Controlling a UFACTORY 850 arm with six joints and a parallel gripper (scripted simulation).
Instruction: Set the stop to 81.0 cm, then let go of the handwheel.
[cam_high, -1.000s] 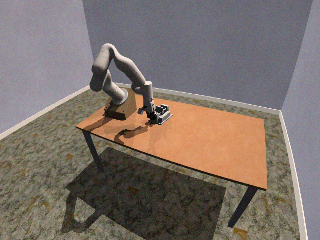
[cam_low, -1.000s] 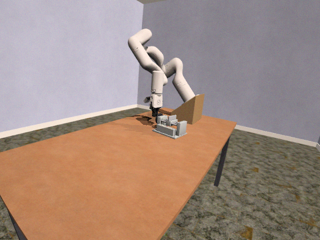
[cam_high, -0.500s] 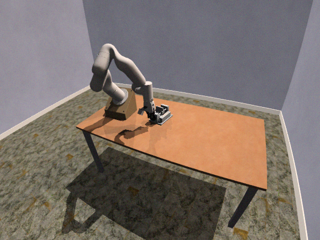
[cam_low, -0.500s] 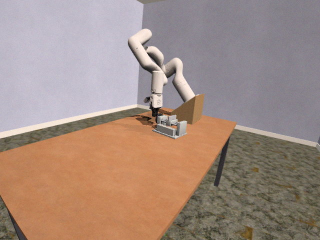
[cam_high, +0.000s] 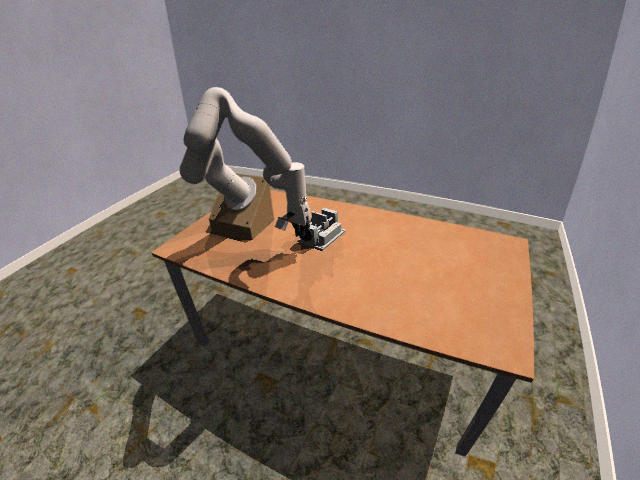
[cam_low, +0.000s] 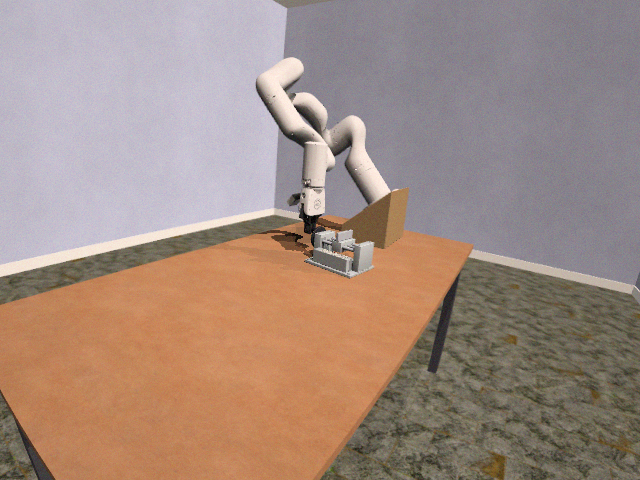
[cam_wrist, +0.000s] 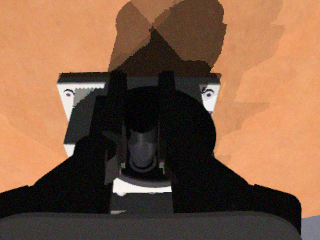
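Now: the handwheel 2 cm to the left of my hand and 1 cm below it. The rest, counted from my hand: grey stop fixture 2 cm ahead, 15 cm to the left, 1 cm below.
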